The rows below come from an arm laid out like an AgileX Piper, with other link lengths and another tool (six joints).
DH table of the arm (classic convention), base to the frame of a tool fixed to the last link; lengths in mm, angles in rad. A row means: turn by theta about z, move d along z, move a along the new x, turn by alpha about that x. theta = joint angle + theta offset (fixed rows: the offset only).
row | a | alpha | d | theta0
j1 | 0 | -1.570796 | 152.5 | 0
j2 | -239.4 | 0 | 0 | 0.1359
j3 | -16.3 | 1.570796 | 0 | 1.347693
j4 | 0 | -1.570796 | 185.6 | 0
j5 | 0 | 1.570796 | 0 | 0
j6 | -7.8 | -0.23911 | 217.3 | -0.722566
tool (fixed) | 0 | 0 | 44 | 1.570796
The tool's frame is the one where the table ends.
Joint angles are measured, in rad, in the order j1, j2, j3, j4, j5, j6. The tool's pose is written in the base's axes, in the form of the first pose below.
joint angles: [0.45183 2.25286 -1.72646 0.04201 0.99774 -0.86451]
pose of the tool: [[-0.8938, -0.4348, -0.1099], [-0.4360, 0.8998, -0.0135], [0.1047, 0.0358, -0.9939]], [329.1, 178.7, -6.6]
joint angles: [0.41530 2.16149 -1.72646 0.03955 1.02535 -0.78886]
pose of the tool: [[-0.9399, -0.3364, -0.0580], [-0.3385, 0.9405, 0.0309], [0.0442, 0.0487, -0.9978]], [341.2, 169.5, 27.0]
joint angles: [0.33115 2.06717 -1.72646 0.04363 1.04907 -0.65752]
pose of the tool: [[-0.9909, -0.1346, 0.0039], [-0.1337, 0.9867, 0.0930], [-0.0164, 0.0916, -0.9957]], [358.5, 144.0, 62.4]
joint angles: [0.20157 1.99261 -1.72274 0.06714 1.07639 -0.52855]
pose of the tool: [[-0.9916, 0.1167, 0.0558], [0.1240, 0.9804, 0.1531], [-0.0368, 0.1587, -0.9866]], [372.0, 102.8, 89.4]
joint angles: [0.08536 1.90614 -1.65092 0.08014 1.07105 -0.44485]
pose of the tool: [[-0.9473, 0.3051, 0.0974], [0.3182, 0.9311, 0.1782], [-0.0363, 0.1998, -0.9792]], [369.3, 61.5, 104.5]
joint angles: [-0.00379 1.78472 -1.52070 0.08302 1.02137 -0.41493]
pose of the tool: [[-0.8997, 0.4075, 0.1562], [0.4314, 0.8847, 0.1765], [-0.0662, 0.2262, -0.9718]], [356.9, 28.7, 118.0]
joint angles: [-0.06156 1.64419 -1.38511 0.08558 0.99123 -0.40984]
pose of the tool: [[-0.8668, 0.4563, 0.2011], [0.4894, 0.8558, 0.1676], [-0.0956, 0.2437, -0.9651]], [334.4, 9.8, 131.6]
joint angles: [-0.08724 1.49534 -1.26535 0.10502 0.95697 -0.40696]
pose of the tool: [[-0.8417, 0.4685, 0.2685], [0.5207, 0.8358, 0.1740], [-0.1429, 0.2863, -0.9474]], [315.2, 6.7, 149.1]
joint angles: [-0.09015 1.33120 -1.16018 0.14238 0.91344 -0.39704]
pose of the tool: [[-0.8119, 0.4520, 0.3694], [0.5439, 0.8156, 0.1974], [-0.2121, 0.3612, -0.9081]], [300.4, 14.2, 173.4]
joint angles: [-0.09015 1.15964 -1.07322 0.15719 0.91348 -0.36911]
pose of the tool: [[-0.7790, 0.4381, 0.4485], [0.5679, 0.7962, 0.2088], [-0.2656, 0.4174, -0.8690]], [278.0, 19.4, 194.6]
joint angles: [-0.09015 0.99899 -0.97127 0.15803 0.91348 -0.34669]
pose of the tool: [[-0.7530, 0.4268, 0.5009], [0.5838, 0.7844, 0.2092], [-0.3036, 0.4500, -0.8399]], [252.7, 22.0, 201.7]
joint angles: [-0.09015 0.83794 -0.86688 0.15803 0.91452 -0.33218]
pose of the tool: [[-0.7293, 0.4097, 0.5480], [0.5931, 0.7778, 0.2078], [-0.3411, 0.4766, -0.8103]], [228.2, 24.3, 202.8]
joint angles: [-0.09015 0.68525 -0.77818 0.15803 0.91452 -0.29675]
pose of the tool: [[-0.6926, 0.3977, 0.6018], [0.6175, 0.7581, 0.2097], [-0.3728, 0.5169, -0.7706]], [208.8, 26.1, 203.6]
